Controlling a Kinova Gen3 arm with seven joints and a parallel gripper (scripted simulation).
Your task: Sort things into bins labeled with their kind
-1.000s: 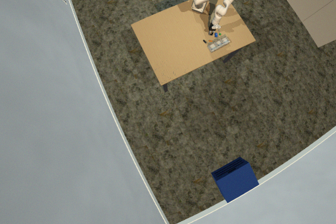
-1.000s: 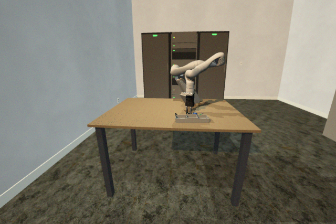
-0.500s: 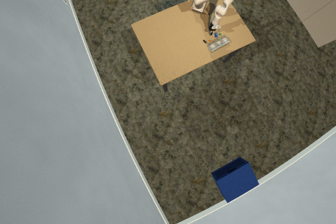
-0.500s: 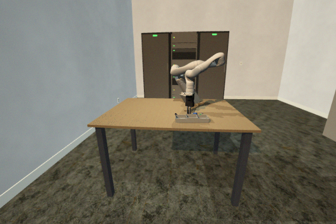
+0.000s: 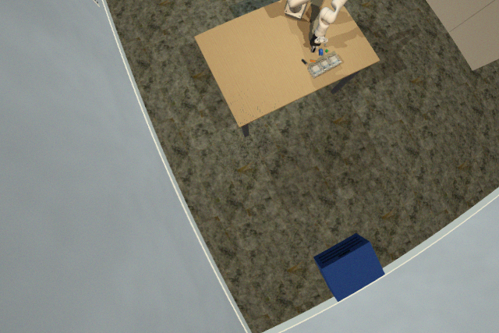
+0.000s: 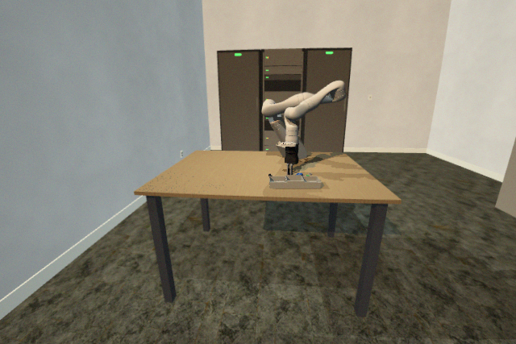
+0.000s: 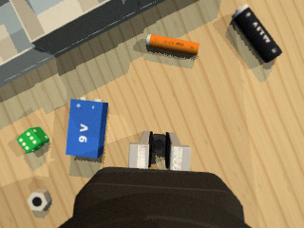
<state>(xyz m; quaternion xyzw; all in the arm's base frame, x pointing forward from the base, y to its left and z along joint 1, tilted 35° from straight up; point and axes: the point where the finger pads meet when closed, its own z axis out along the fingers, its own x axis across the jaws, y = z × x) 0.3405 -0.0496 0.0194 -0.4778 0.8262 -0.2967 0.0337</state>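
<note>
Right now my hand is 10 mm above the black part. Also, from my hand: blue 9V battery 50 mm ahead, 40 mm to the left, 10 mm below; then orange battery 70 mm ahead, 60 mm to the right, 10 mm below; then green die 60 mm ahead, 90 mm to the left, 10 mm below.
</note>
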